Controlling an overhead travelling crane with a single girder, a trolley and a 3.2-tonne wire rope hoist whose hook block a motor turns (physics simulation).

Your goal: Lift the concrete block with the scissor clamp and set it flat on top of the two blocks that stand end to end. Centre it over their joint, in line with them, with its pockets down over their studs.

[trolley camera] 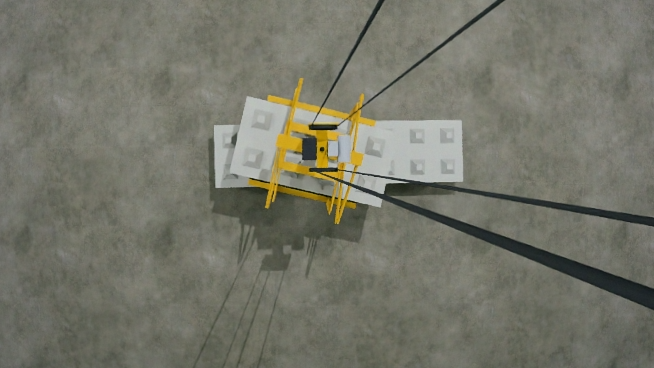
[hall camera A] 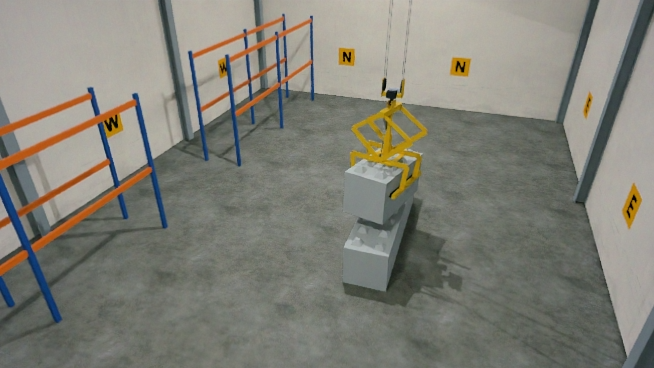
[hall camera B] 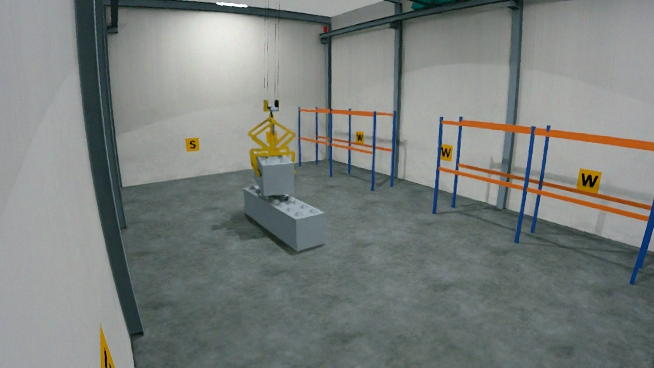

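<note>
The grey concrete block (hall camera A: 364, 195) (hall camera B: 278, 181) (trolley camera: 250, 140) hangs roughly level a little above the row of two blocks. The yellow scissor clamp, my gripper (hall camera A: 382, 175) (hall camera B: 276, 172) (trolley camera: 312, 152), is shut on its long sides. The two blocks standing end to end (hall camera A: 366, 265) (hall camera B: 310, 230) (trolley camera: 432, 150) are on the floor with studs up. In the trolley view the held block is turned clockwise out of line with them and sits left of the row's middle. Their joint and the held block's pockets are hidden.
Blue and orange racks (hall camera A: 148, 195) (hall camera B: 526, 185) stand along the west wall, and another such rack (hall camera A: 234, 135) (hall camera B: 373, 160) stands farther along it. Four hoist ropes run up from the hook block (hall camera A: 392, 94) (hall camera B: 272, 106). Shadows of load and clamp lie beside the row.
</note>
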